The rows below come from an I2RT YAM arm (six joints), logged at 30 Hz.
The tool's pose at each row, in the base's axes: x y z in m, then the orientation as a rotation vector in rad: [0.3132, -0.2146, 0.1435, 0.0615, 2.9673, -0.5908]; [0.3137, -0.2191, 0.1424, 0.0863, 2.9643, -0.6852]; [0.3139, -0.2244, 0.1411, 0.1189, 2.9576, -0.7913]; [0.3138, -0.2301, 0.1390, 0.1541, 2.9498, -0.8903]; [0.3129, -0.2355, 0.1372, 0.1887, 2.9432, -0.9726]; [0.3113, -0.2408, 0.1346, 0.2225, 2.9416, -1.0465]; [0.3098, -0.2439, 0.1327, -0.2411, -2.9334, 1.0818]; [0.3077, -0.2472, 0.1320, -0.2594, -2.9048, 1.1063]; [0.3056, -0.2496, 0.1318, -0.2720, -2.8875, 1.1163]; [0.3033, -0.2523, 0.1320, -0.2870, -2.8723, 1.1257]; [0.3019, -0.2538, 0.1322, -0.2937, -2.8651, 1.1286]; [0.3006, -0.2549, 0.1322, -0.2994, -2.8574, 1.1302]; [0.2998, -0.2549, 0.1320, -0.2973, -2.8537, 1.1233]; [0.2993, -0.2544, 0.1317, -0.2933, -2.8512, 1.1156]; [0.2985, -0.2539, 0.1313, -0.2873, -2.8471, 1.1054]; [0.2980, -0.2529, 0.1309, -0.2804, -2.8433, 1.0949]
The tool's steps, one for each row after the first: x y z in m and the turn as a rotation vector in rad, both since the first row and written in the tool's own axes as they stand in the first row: [-0.0004, -0.0037, 0.0028, 0.0623, 0.0183, 0.0091]; [-0.0006, -0.0081, 0.0060, 0.1323, 0.0399, 0.0222]; [-0.0003, -0.0126, 0.0101, 0.1972, 0.0628, 0.0368]; [0.0007, -0.0169, 0.0138, 0.2507, 0.0852, 0.0516]; [0.0025, -0.0209, 0.0180, 0.2975, 0.1118, 0.0650]; [0.0042, -0.0232, 0.0208, 0.3214, 0.1302, 0.0720]; [0.0063, -0.0261, 0.0225, 0.3435, 0.1483, 0.0802]; [0.0084, -0.0283, 0.0234, 0.3541, 0.1610, 0.0862]; [0.0106, -0.0311, 0.0240, 0.3640, 0.1718, 0.0940]; [0.0119, -0.0326, 0.0242, 0.3678, 0.1775, 0.0975]; [0.0132, -0.0337, 0.0245, 0.3709, 0.1842, 0.1002]; [0.0140, -0.0337, 0.0246, 0.3677, 0.1901, 0.0982]; [0.0145, -0.0331, 0.0246, 0.3636, 0.1953, 0.0951]; [0.0154, -0.0326, 0.0247, 0.3584, 0.2027, 0.0903]; [0.0159, -0.0315, 0.0247, 0.3529, 0.2100, 0.0850]
